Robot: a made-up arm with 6 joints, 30 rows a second.
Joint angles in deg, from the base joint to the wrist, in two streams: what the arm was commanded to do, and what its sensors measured. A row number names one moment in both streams.
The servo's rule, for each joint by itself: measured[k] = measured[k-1] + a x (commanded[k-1-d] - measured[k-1]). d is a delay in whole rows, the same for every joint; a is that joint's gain. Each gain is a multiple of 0.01, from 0.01 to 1. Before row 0 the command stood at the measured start. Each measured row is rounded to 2 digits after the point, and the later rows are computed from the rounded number. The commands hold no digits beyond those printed.
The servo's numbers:
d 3
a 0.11 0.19 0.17 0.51 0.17 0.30
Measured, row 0: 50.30, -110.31, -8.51, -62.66, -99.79, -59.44
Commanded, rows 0 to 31: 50.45, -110.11, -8.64, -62.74, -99.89, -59.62; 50.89, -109.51, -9.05, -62.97, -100.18, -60.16; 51.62, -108.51, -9.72, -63.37, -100.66, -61.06; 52.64, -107.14, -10.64, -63.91, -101.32, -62.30; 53.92, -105.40, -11.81, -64.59, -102.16, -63.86; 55.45, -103.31, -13.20, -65.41, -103.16, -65.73; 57.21, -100.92, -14.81, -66.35, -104.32, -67.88; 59.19, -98.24, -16.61, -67.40, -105.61, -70.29; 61.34, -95.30, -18.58, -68.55, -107.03, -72.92; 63.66, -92.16, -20.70, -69.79, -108.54, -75.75; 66.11, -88.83, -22.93, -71.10, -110.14, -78.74; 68.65, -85.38, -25.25, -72.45, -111.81, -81.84; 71.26, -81.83, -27.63, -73.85, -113.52, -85.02; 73.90, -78.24, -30.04, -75.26, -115.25, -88.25; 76.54, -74.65, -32.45, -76.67, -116.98, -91.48; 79.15, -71.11, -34.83, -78.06, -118.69, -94.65; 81.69, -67.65, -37.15, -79.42, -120.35, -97.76; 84.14, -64.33, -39.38, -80.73, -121.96, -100.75; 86.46, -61.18, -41.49, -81.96, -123.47, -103.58; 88.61, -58.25, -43.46, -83.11, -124.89, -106.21; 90.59, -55.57, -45.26, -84.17, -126.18, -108.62; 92.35, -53.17, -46.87, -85.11, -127.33, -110.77; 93.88, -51.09, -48.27, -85.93, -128.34, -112.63; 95.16, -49.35, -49.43, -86.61, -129.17, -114.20; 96.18, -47.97, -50.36, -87.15, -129.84, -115.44; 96.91, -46.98, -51.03, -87.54, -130.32, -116.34; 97.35, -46.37, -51.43, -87.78, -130.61, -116.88; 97.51, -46.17, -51.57, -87.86, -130.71, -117.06; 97.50, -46.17, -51.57, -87.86, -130.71, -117.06; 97.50, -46.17, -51.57, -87.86, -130.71, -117.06; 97.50, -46.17, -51.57, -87.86, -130.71, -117.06; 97.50, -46.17, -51.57, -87.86, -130.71, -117.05
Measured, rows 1 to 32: 50.30, -110.31, -8.51, -62.66, -99.79, -59.44; 50.30, -110.31, -8.51, -62.66, -99.79, -59.44; 50.30, -110.31, -8.51, -62.66, -99.79, -59.44; 50.32, -110.27, -8.53, -62.70, -99.81, -59.49; 50.38, -110.13, -8.62, -62.84, -99.87, -59.69; 50.52, -109.82, -8.81, -63.11, -100.00, -60.10; 50.75, -109.31, -9.12, -63.52, -100.22, -60.76; 51.10, -108.57, -9.58, -64.07, -100.55, -61.69; 51.58, -107.57, -10.20, -64.75, -100.99, -62.90; 52.20, -106.31, -10.98, -65.57, -101.56, -64.39; 52.97, -104.78, -11.94, -66.50, -102.25, -66.16; 53.89, -102.98, -13.07, -67.55, -103.06, -68.19; 54.96, -100.92, -14.37, -68.69, -103.99, -70.46; 56.19, -98.62, -15.83, -69.92, -105.04, -72.94; 57.56, -96.10, -17.43, -71.21, -106.19, -75.61; 59.07, -93.39, -19.16, -72.56, -107.44, -78.43; 60.70, -90.51, -21.01, -73.94, -108.77, -81.38; 62.44, -87.50, -22.95, -75.33, -110.17, -84.41; 64.28, -84.39, -24.97, -76.72, -111.62, -87.48; 66.20, -81.21, -27.04, -78.10, -113.10, -90.56; 68.17, -78.00, -29.14, -79.44, -114.61, -93.62; 70.18, -74.80, -31.24, -80.73, -116.12, -96.61; 72.21, -71.66, -33.32, -81.94, -117.61, -99.49; 74.23, -68.60, -35.35, -83.08, -119.07, -102.23; 76.22, -65.67, -37.31, -84.12, -120.47, -104.79; 78.16, -62.90, -39.17, -85.04, -121.81, -107.14; 80.03, -60.33, -40.91, -85.84, -123.06, -109.26; 81.81, -57.98, -42.52, -86.51, -124.21, -111.11; 83.47, -55.89, -43.97, -87.04, -125.25, -112.68; 85.00, -54.08, -45.24, -87.42, -126.16, -113.94; 86.38, -52.58, -46.32, -87.64, -126.93, -114.88; 87.60, -51.36, -47.21, -87.75, -127.57, -115.53
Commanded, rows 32 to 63: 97.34, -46.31, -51.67, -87.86, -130.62, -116.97; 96.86, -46.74, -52.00, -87.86, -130.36, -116.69; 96.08, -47.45, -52.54, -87.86, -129.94, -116.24; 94.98, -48.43, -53.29, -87.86, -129.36, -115.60; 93.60, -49.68, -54.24, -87.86, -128.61, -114.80; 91.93, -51.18, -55.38, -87.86, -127.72, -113.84; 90.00, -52.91, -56.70, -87.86, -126.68, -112.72; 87.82, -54.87, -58.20, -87.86, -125.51, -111.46; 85.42, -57.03, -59.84, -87.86, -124.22, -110.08; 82.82, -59.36, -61.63, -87.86, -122.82, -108.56; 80.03, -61.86, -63.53, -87.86, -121.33, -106.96; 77.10, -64.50, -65.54, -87.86, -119.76, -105.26; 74.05, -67.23, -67.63, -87.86, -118.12, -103.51; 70.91, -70.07, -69.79, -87.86, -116.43, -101.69; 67.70, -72.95, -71.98, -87.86, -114.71, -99.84; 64.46, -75.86, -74.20, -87.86, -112.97, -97.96; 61.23, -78.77, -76.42, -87.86, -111.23, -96.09; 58.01, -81.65, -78.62, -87.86, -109.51, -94.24; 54.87, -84.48, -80.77, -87.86, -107.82, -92.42; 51.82, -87.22, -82.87, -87.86, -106.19, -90.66; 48.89, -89.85, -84.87, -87.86, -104.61, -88.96; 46.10, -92.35, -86.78, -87.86, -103.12, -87.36; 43.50, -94.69, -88.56, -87.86, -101.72, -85.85; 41.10, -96.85, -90.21, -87.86, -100.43, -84.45; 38.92, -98.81, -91.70, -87.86, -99.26, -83.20; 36.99, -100.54, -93.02, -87.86, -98.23, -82.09; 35.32, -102.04, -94.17, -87.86, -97.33, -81.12; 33.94, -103.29, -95.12, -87.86, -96.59, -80.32; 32.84, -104.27, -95.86, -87.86, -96.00, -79.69; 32.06, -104.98, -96.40, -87.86, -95.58, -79.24; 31.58, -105.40, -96.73, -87.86, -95.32, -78.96; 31.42, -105.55, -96.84, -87.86, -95.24, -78.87
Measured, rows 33 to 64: 88.69, -50.37, -47.95, -87.81, -128.10, -115.99; 89.66, -49.57, -48.57, -87.84, -128.54, -116.31; 90.52, -48.92, -49.08, -87.85, -128.91, -116.53; 91.27, -48.42, -49.52, -87.86, -129.20, -116.66; 91.88, -48.10, -49.94, -87.86, -129.40, -116.67; 92.34, -47.98, -50.38, -87.86, -129.49, -116.54; 92.63, -48.07, -50.87, -87.86, -129.47, -116.26; 92.74, -48.38, -51.44, -87.86, -129.32, -115.82; 92.65, -48.91, -52.11, -87.86, -129.05, -115.23; 92.36, -49.67, -52.89, -87.86, -128.65, -114.48; 91.86, -50.66, -53.79, -87.86, -128.12, -113.57; 91.15, -51.87, -54.82, -87.86, -127.46, -112.52; 90.23, -53.29, -55.98, -87.86, -126.67, -111.33; 89.11, -54.92, -57.26, -87.86, -125.76, -110.02; 87.79, -56.74, -58.67, -87.86, -124.74, -108.59; 86.28, -58.73, -60.19, -87.86, -123.61, -107.07; 84.59, -60.88, -61.82, -87.86, -122.39, -105.46; 82.73, -63.17, -63.55, -87.86, -121.08, -103.77; 80.72, -65.58, -65.36, -87.86, -119.70, -102.03; 78.58, -68.09, -67.24, -87.86, -118.26, -100.25; 76.32, -70.67, -69.17, -87.86, -116.77, -98.45; 73.96, -73.29, -71.14, -87.86, -115.25, -96.64; 71.52, -75.94, -73.13, -87.86, -113.71, -94.85; 69.03, -78.58, -75.13, -87.86, -112.16, -93.08; 66.51, -81.20, -77.11, -87.86, -110.62, -91.36; 63.98, -83.76, -79.06, -87.86, -109.11, -89.71; 61.46, -86.25, -80.96, -87.86, -107.63, -88.13; 58.98, -88.64, -82.79, -87.86, -106.21, -86.65; 56.56, -90.90, -84.53, -87.86, -104.85, -85.28; 54.22, -93.02, -86.17, -87.86, -103.57, -84.03; 51.99, -94.97, -87.69, -87.86, -102.38, -82.92; 49.88, -96.74, -89.08, -87.86, -101.30, -81.95
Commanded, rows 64 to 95: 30.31, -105.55, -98.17, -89.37, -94.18, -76.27; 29.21, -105.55, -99.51, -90.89, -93.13, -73.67; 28.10, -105.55, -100.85, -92.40, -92.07, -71.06; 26.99, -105.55, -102.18, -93.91, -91.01, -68.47; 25.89, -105.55, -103.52, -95.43, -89.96, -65.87; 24.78, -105.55, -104.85, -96.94, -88.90, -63.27; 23.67, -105.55, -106.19, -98.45, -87.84, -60.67; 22.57, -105.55, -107.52, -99.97, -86.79, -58.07; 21.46, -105.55, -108.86, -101.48, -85.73, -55.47; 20.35, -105.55, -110.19, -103.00, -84.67, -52.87; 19.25, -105.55, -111.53, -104.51, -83.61, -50.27; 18.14, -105.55, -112.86, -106.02, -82.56, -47.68; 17.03, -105.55, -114.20, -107.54, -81.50, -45.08; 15.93, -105.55, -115.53, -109.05, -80.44, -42.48; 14.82, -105.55, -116.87, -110.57, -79.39, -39.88; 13.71, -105.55, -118.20, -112.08, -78.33, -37.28; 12.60, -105.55, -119.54, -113.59, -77.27, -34.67; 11.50, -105.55, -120.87, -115.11, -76.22, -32.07; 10.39, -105.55, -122.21, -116.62, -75.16, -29.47; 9.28, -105.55, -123.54, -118.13, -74.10, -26.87; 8.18, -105.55, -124.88, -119.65, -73.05, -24.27; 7.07, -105.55, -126.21, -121.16, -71.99, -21.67; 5.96, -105.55, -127.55, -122.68, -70.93, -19.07; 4.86, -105.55, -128.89, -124.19, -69.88, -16.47; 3.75, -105.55, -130.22, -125.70, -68.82, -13.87; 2.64, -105.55, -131.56, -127.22, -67.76, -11.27; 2.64, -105.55, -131.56, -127.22, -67.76, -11.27; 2.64, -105.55, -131.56, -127.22, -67.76, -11.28; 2.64, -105.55, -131.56, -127.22, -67.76, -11.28; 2.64, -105.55, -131.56, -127.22, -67.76, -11.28; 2.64, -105.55, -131.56, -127.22, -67.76, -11.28; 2.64, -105.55, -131.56, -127.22, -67.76, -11.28
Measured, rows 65 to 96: 47.92, -98.31, -90.32, -87.86, -100.33, -81.14; 46.12, -99.66, -91.41, -87.86, -99.48, -80.49; 44.50, -100.78, -92.33, -87.86, -98.76, -80.00; 42.94, -101.69, -93.32, -88.63, -97.98, -78.88; 41.43, -102.42, -94.37, -89.78, -97.16, -77.32; 39.96, -103.01, -95.47, -91.12, -96.29, -75.44; 38.53, -103.49, -96.61, -92.54, -95.39, -73.35; 37.14, -103.88, -97.78, -94.01, -94.47, -71.11; 35.78, -104.20, -98.98, -95.50, -93.52, -68.76; 34.45, -104.46, -100.21, -97.00, -92.55, -66.33; 33.14, -104.67, -101.45, -98.51, -91.57, -63.85; 31.86, -104.84, -102.71, -100.02, -90.58, -61.34; 30.59, -104.97, -103.98, -101.54, -89.58, -58.80; 29.34, -105.08, -105.26, -103.05, -88.57, -56.24; 28.11, -105.17, -106.55, -104.56, -87.55, -53.67; 26.89, -105.24, -107.85, -106.08, -86.52, -51.09; 25.68, -105.30, -109.16, -107.59, -85.49, -48.51; 24.49, -105.35, -110.47, -109.11, -84.45, -45.92; 23.30, -105.39, -111.78, -110.62, -83.41, -43.33; 22.12, -105.42, -113.10, -112.13, -82.37, -40.73; 20.95, -105.44, -114.42, -113.65, -81.32, -38.13; 19.79, -105.46, -115.74, -115.16, -80.27, -35.53; 18.63, -105.48, -117.07, -116.67, -79.22, -32.93; 17.48, -105.49, -118.40, -118.19, -78.17, -30.33; 16.33, -105.50, -119.73, -119.70, -77.12, -27.73; 15.19, -105.51, -121.06, -121.22, -76.07, -25.13; 14.05, -105.52, -122.39, -122.73, -75.02, -22.53; 12.92, -105.53, -123.72, -124.24, -73.97, -19.93; 11.79, -105.53, -125.05, -125.76, -72.91, -17.33; 10.78, -105.53, -126.16, -126.50, -72.03, -15.51; 9.88, -105.53, -127.08, -126.87, -71.30, -14.24; 9.08, -105.53, -127.84, -127.05, -70.70, -13.35
